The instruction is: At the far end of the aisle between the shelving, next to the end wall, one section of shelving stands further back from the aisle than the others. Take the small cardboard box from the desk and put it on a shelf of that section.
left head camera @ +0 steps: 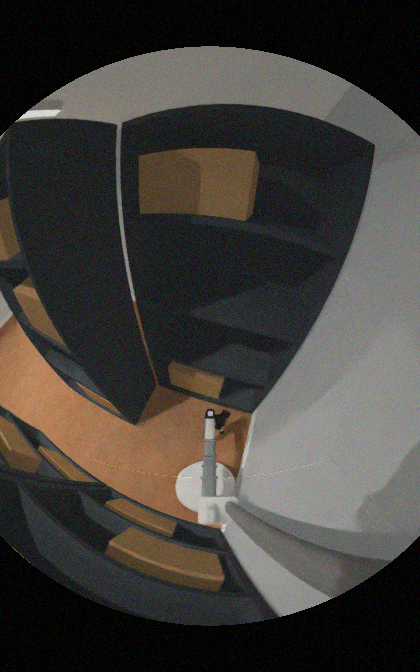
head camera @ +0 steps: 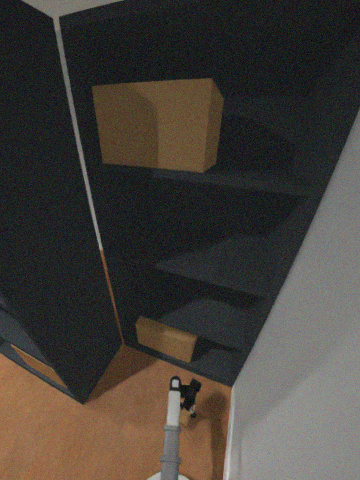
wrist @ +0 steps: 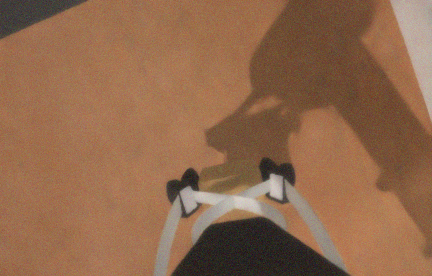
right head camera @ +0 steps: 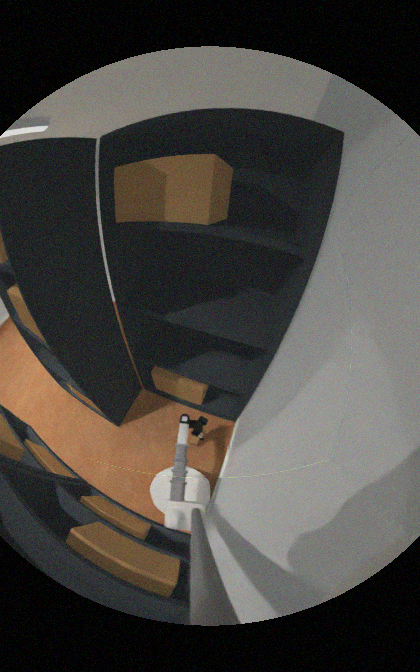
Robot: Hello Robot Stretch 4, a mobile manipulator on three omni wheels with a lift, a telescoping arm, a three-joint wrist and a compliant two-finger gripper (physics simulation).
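Frame: origin at the robot's base, x right, y back, z down, level; millimetres.
Seen in the pictures: gripper, fingertip midpoint: (head camera: 187,411) (wrist: 229,178).
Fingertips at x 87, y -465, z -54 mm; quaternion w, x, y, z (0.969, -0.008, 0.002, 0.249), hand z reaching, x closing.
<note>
Pixels of each thing's top centre, then the offset from my fingertips to it. "spot": a spot on its surface instead.
- small cardboard box, middle of its top: (wrist: 240,230) (head camera: 185,414) dx -14, dy +28, dz -51 mm
- set-back shelving section, surface spot: (head camera: 235,260) spot: dx +194, dy -408, dz -909 mm
- large box, middle of its top: (head camera: 163,91) dx -211, dy -502, dz -1636 mm
- smaller box, middle of its top: (head camera: 170,317) dx -163, dy -489, dz -264 mm
The small cardboard box (wrist: 215,175) (right head camera: 196,440) is between the two fingertips of my gripper (wrist: 229,178) (right head camera: 198,435) (head camera: 188,411). The gripper is shut on it and holds it above the orange floor; its shadow falls beyond it in the wrist view. The black palm and crossed white finger links hide part of the box. The set-back shelving section (head camera: 235,260) (left head camera: 260,305) (right head camera: 235,312) stands beyond the gripper, against the end wall. Its middle shelves show bare dark boards. The desk does not show.
A large box (head camera: 180,125) (left head camera: 225,185) sits on an upper shelf, and a smaller box (head camera: 165,342) (left head camera: 195,380) at the bottom. A dark side panel (head camera: 45,200) juts out at left. The pale end wall (head camera: 310,325) is close at right. More shelving with boxes (left head camera: 165,555) stands behind.
</note>
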